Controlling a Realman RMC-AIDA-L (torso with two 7-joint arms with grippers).
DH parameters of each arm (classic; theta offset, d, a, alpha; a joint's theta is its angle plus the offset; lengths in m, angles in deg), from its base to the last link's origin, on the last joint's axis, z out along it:
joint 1: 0 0.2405 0 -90
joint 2: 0 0 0 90
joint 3: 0 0.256 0 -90
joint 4: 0 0 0 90
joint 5: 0 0.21 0 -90
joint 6: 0 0 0 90
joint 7: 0 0.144 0 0
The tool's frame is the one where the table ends.
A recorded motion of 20 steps. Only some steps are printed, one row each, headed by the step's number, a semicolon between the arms.
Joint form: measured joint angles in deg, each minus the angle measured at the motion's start. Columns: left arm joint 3, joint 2, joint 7, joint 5, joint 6, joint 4, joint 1; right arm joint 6, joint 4, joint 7, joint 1, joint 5, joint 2, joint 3.
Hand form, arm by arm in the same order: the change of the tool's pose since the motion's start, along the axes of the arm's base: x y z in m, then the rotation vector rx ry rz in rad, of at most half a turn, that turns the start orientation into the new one. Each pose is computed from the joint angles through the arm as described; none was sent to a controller.
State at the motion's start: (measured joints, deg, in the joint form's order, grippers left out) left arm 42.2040 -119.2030 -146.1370 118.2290 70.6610 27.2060 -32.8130; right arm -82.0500 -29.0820 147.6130 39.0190 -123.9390 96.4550 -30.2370
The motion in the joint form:
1: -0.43 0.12 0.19 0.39 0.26 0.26 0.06; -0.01 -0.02 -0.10 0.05 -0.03 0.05 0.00
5: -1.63 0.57 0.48 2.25 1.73 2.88 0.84; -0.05 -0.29 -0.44 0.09 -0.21 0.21 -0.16
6: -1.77 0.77 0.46 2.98 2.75 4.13 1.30; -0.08 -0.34 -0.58 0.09 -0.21 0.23 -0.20
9: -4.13 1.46 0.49 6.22 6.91 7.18 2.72; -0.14 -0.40 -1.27 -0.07 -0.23 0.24 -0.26
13: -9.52 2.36 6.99 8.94 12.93 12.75 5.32; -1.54 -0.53 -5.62 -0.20 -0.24 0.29 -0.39
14: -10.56 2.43 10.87 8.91 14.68 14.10 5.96; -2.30 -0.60 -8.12 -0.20 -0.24 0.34 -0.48
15: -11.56 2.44 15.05 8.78 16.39 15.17 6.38; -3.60 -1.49 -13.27 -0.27 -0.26 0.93 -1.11
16: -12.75 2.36 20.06 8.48 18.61 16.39 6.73; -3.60 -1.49 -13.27 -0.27 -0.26 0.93 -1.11
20: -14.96 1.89 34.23 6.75 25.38 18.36 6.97; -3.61 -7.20 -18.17 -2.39 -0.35 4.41 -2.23
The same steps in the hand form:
1: -0.0010 0.0002 0.0021 0.0030 0.0041 -0.0037; -0.0004 0.0002 -0.0004 -0.0006 -0.0009 0.0024
5: -0.0059 0.0009 0.0146 0.0166 0.0339 -0.0251; -0.0010 0.0003 -0.0013 -0.0036 -0.0090 0.0098
6: -0.0077 -0.0003 0.0195 0.0145 0.0453 -0.0364; -0.0011 0.0003 -0.0014 -0.0041 -0.0109 0.0126
9: -0.0159 -0.0082 0.0352 -0.0004 0.0653 -0.0529; -0.0001 -0.0006 -0.0015 -0.0045 -0.0188 0.0205
13: -0.0289 -0.0191 0.0674 0.0532 0.1207 -0.1517; -0.0014 -0.0037 -0.0032 -0.0189 -0.0533 0.0913
14: -0.0297 -0.0225 0.0741 0.0728 0.1416 -0.2153; -0.0027 -0.0051 -0.0044 -0.0264 -0.0727 0.1334
15: -0.0293 -0.0253 0.0793 0.0924 0.1608 -0.2852; -0.0060 -0.0074 -0.0089 -0.0418 -0.1199 0.2253
16: -0.0271 -0.0284 0.0848 0.1165 0.1790 -0.3725; -0.0060 -0.0074 -0.0089 -0.0418 -0.1199 0.2253
20: -0.0139 -0.0368 0.0919 0.1781 0.1983 -0.6382; -0.0050 -0.0144 -0.0204 -0.0311 -0.1946 0.3130

